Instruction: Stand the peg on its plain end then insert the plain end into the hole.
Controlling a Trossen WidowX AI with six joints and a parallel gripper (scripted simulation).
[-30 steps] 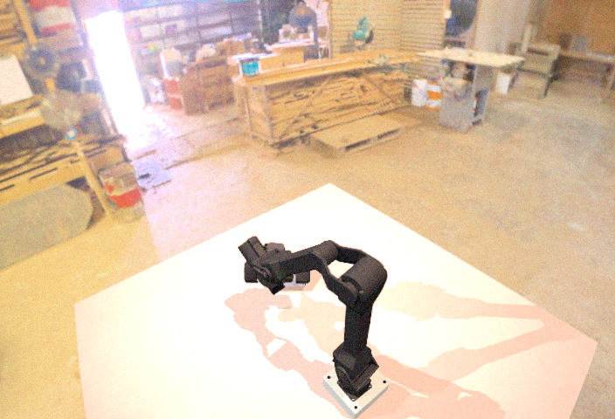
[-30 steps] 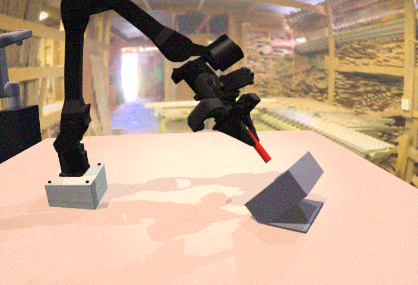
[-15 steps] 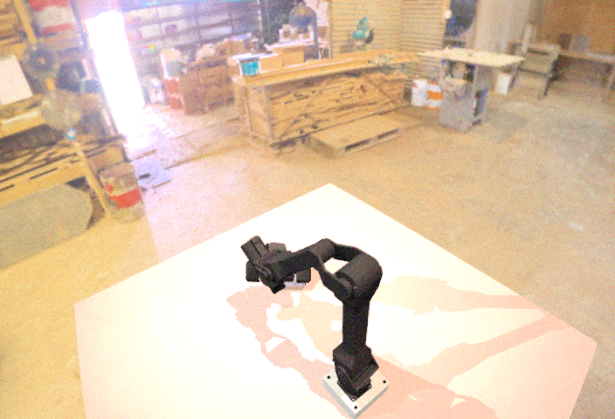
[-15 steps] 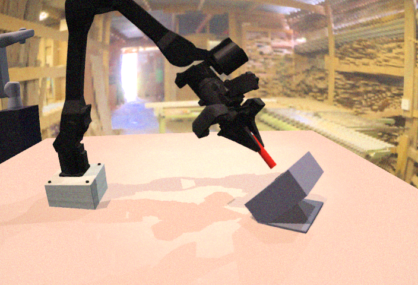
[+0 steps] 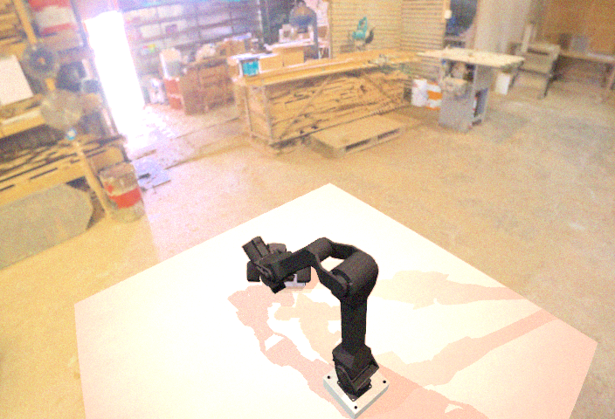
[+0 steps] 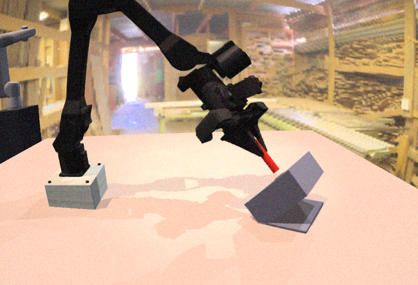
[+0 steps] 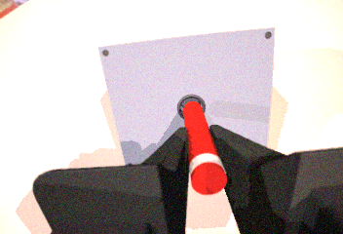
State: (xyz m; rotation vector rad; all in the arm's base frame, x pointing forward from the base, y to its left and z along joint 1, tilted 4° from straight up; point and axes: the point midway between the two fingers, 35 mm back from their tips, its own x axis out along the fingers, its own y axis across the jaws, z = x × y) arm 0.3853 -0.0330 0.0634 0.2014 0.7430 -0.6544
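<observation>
Now: the red peg 10 mm to the left of my gripper tip, 10 mm behind it and 10 mm above it. Round my gripper tip: grey sloped panel: 60 mm below, 40 mm ahead, 30 mm to the right.
</observation>
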